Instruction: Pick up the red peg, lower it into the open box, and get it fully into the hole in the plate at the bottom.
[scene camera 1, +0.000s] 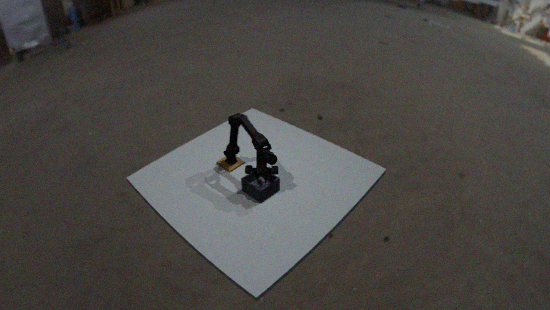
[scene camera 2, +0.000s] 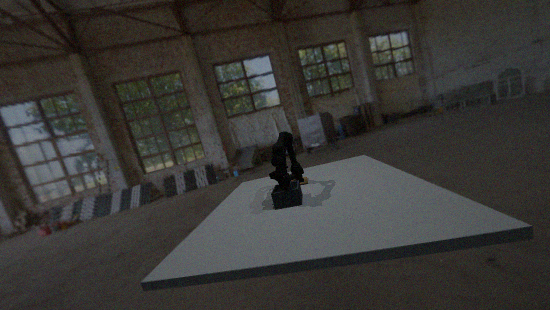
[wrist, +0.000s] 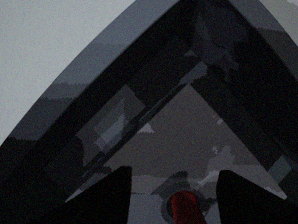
The gripper (wrist: 175, 179) is 0.10 m from the lens. A dark grey box (wrist: 235, 62): 0.12 m from the lens. A grey plate (wrist: 182, 144) is 0.12 m from the lens.
